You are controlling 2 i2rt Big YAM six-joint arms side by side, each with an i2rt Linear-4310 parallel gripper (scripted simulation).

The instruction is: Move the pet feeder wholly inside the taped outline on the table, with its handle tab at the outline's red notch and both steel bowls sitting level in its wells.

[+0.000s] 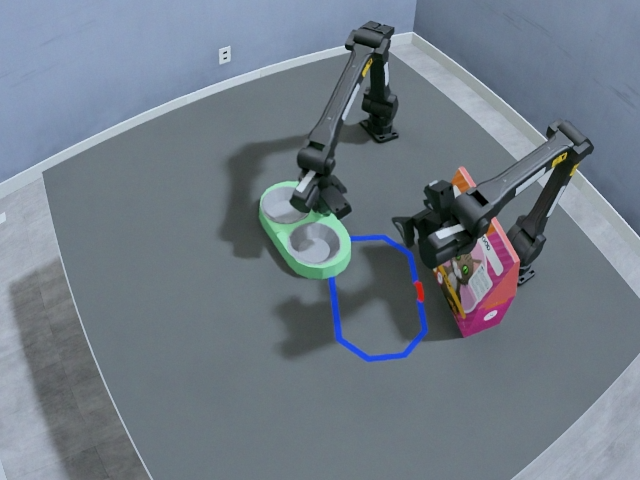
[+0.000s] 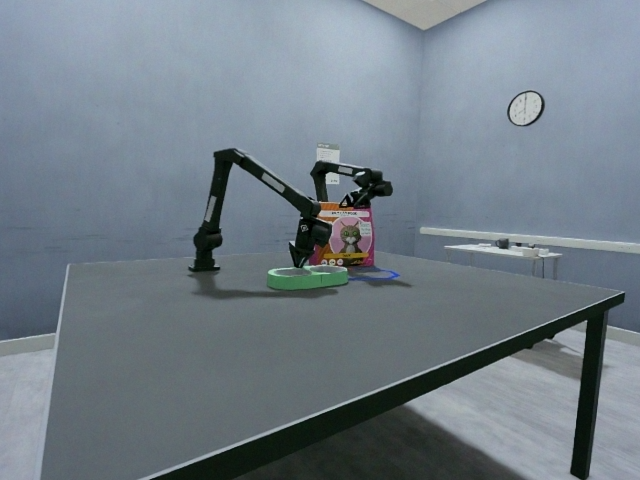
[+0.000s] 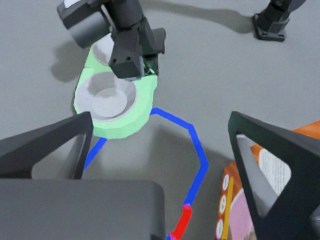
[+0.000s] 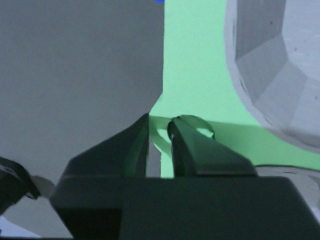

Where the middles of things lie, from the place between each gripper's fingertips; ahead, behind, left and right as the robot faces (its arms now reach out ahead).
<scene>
Now: right hand 8 cm short of the green pet feeder [image 1: 339,264], 1 cm to the left of it and 3 cm above it.
Now: left hand [image 1: 408,210] 9 cm short of the green pet feeder, 27 cm to the left of it and 28 cm above it.
</scene>
